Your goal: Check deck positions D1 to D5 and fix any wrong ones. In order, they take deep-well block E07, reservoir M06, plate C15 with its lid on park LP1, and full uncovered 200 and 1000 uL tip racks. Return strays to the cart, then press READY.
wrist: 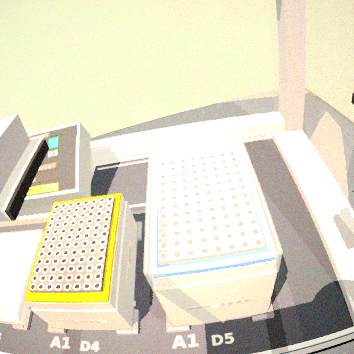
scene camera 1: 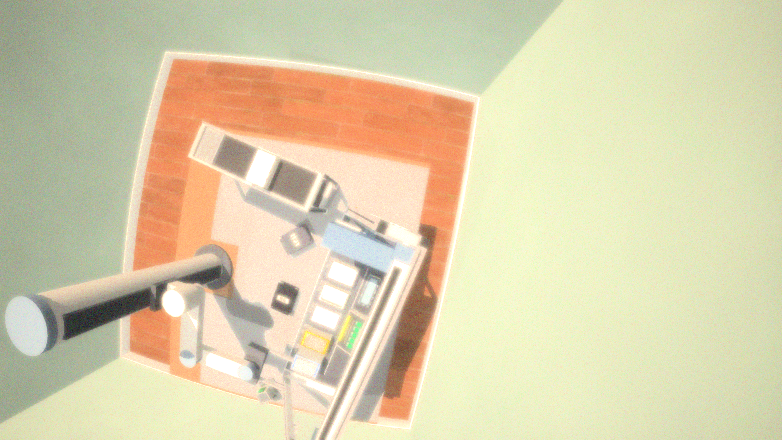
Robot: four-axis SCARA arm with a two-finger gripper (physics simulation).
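Note:
A yellow-rimmed tip rack [scene camera 1: 315, 342] [wrist: 75, 245] stands uncovered at D4, with tips showing across its top. A white, blue-edged tip rack [scene camera 1: 307, 365] [wrist: 212, 210] stands uncovered at D5; glare makes its tips faint. A white item [wrist: 15, 275] left of D4 is partly in view. Three pale-topped pieces, at D1 [scene camera 1: 343, 273], D2 [scene camera 1: 333, 295] and D3 [scene camera 1: 325, 316], stand in the same row; their labels are unreadable. My gripper [scene camera 1: 258, 355] is open and empty, off the deck's front near the D5 end. One dark-padded finger shows at left in the wrist view.
A status screen [scene camera 1: 349, 331] [wrist: 55, 165] stands behind the row. A long white rail [scene camera 1: 363, 350] runs over the deck's rear. A shelf unit with dark sections [scene camera 1: 193, 155] stands upper left. A black block [scene camera 1: 284, 306] and a grey block [scene camera 1: 296, 249] stand before the deck.

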